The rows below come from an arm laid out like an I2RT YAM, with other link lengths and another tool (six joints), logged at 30 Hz.
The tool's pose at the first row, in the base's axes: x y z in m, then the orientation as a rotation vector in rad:
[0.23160 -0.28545 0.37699 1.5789 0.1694 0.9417]
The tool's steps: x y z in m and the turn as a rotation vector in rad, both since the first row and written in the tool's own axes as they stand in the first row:
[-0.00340 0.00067 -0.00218 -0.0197 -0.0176 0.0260]
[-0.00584 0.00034 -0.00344 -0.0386 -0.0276 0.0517]
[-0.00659 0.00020 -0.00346 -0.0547 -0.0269 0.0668]
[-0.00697 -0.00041 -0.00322 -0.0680 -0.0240 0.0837]
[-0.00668 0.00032 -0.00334 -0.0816 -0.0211 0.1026]
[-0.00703 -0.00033 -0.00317 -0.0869 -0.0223 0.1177]
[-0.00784 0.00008 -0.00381 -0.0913 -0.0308 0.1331]
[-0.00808 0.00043 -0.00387 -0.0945 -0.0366 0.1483]
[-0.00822 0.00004 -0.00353 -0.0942 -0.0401 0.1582]
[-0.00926 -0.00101 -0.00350 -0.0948 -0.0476 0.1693]
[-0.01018 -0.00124 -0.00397 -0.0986 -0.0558 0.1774]
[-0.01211 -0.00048 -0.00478 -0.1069 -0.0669 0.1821]
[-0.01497 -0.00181 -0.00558 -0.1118 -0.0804 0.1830]
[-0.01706 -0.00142 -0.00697 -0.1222 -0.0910 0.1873]
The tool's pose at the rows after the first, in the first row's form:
[0.22770 -0.28597 0.37587 1.5741 0.1272 0.9467]
[0.22541 -0.28636 0.37436 1.5662 0.0909 0.9574]
[0.22496 -0.28675 0.37389 1.5540 0.0718 0.9686]
[0.22510 -0.28700 0.37319 1.5435 0.0542 0.9830]
[0.22493 -0.28693 0.37396 1.5331 0.0349 0.9989]
[0.22506 -0.28710 0.37323 1.5314 0.0196 1.0090]
[0.22396 -0.28719 0.37318 1.5337 -0.0006 1.0135]
[0.22362 -0.28738 0.37337 1.5358 -0.0182 1.0201]
[0.22390 -0.28762 0.37298 1.5392 -0.0283 1.0247]
[0.22365 -0.28798 0.37157 1.5438 -0.0427 1.0270]
[0.22283 -0.28811 0.37091 1.5450 -0.0567 1.0261]
[0.22074 -0.28883 0.37063 1.5427 -0.0720 1.0199]
[0.21886 -0.28956 0.36808 1.5440 -0.0844 1.0092]
[0.21644 -0.28983 0.36737 1.5393 -0.1000 1.0030]

